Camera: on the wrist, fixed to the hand. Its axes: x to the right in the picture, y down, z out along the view.
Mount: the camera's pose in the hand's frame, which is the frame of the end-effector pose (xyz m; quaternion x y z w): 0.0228 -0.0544 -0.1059 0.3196 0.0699 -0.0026 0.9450
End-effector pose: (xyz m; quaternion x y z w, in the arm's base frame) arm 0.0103 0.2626 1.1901 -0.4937 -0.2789 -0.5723 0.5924
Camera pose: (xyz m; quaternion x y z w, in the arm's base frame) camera -0.0621 0.1654 1.1872 -0.2365 -0.4063 -0.4877 0.7356
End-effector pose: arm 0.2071 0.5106 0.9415 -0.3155 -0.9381 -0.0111 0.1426
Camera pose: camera 0.1850 0.4687 1.0531 -0.2493 -0.8809 0.2669 0.3011
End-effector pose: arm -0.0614 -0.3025 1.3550 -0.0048 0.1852 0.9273 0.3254
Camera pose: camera -0.0583 -0.2863 1.2349 0.0342 0.4941 0.8159 0.2985
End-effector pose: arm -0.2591 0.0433 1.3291 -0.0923 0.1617 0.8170 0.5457
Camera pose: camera -0.2205 0.0435 1.2142 0.0297 0.4518 0.7125 0.5360
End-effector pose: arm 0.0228 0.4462 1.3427 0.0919 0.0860 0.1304 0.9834
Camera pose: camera 0.0371 0.4175 1.2258 0.3918 0.1919 0.0996 0.8943
